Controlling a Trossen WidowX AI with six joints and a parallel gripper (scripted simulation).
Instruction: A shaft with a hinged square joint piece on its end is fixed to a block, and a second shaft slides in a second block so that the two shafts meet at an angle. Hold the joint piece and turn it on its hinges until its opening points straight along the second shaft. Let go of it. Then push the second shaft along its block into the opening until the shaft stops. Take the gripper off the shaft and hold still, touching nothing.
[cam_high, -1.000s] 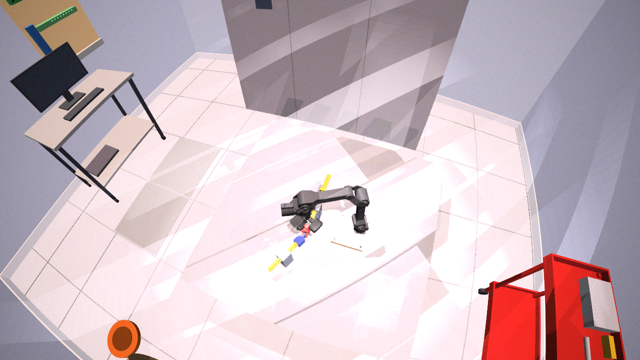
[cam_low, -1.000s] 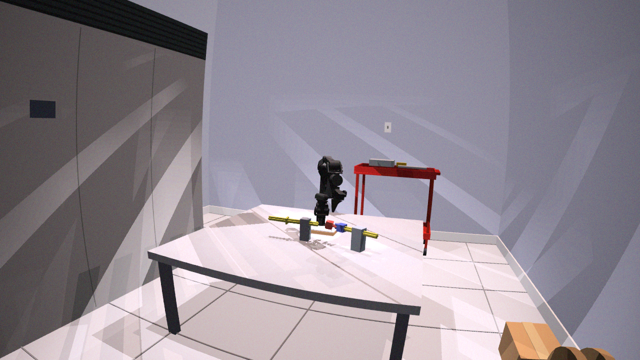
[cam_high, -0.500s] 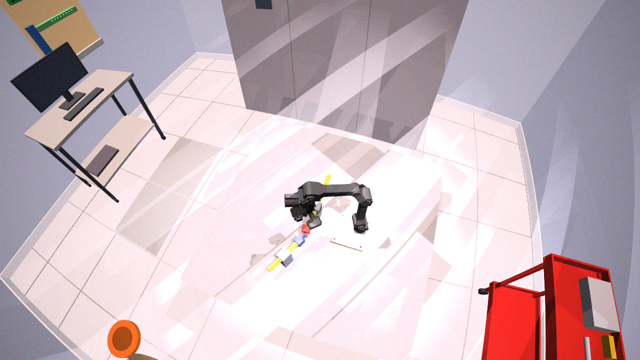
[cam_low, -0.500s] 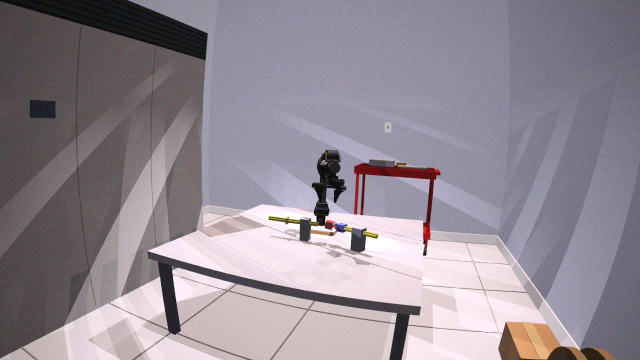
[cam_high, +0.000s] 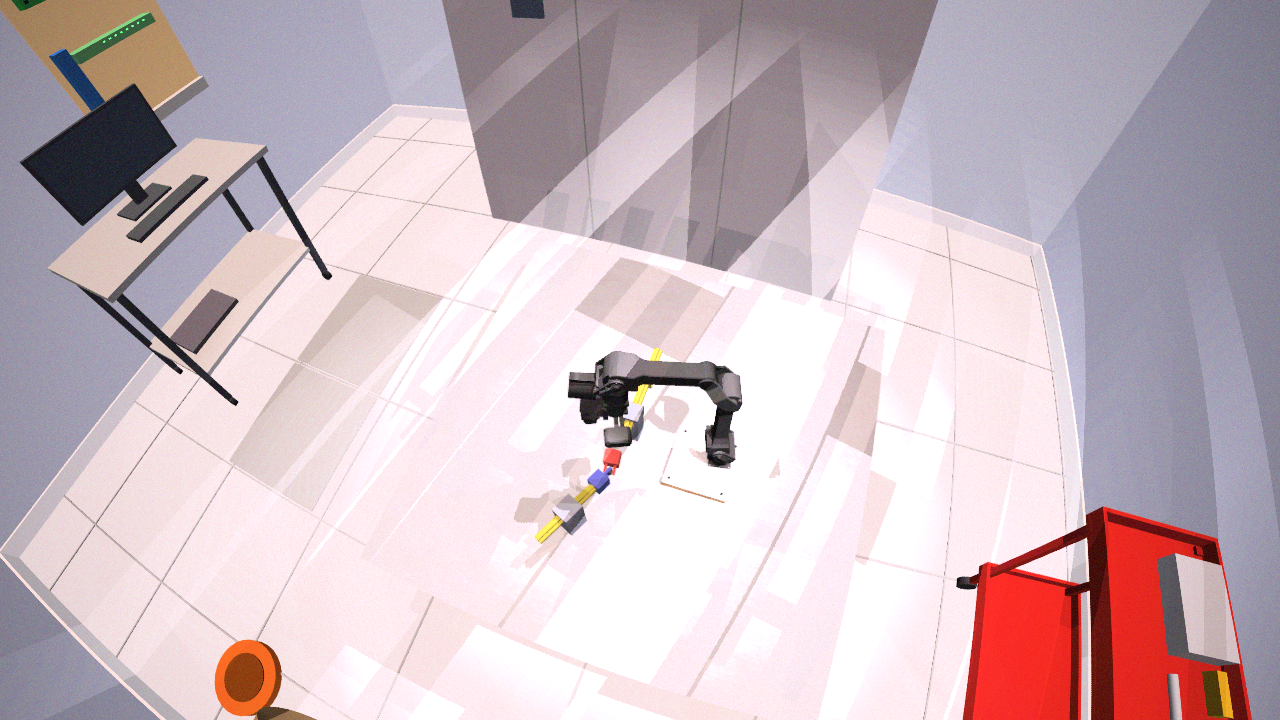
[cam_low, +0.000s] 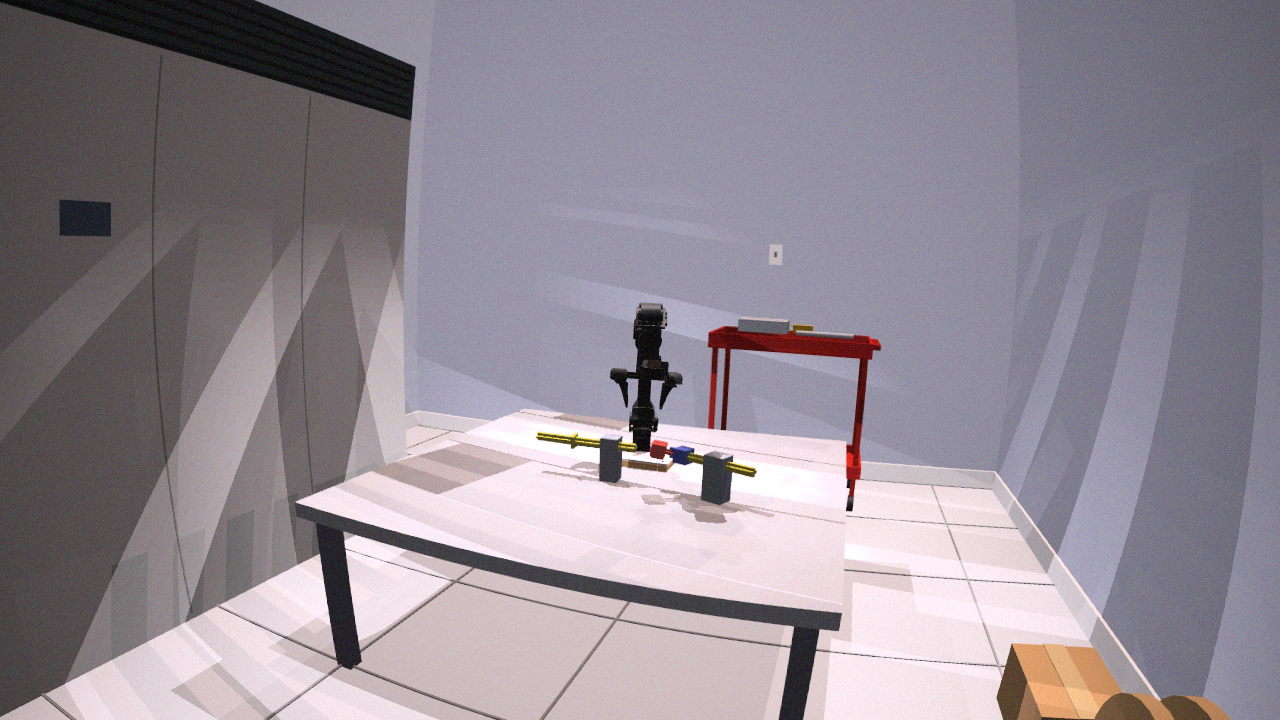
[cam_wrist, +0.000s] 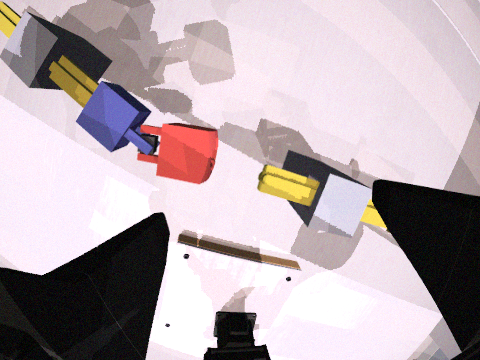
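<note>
My gripper tip is 5 cm to the right of the red square joint piece and 11 cm above it.
</note>
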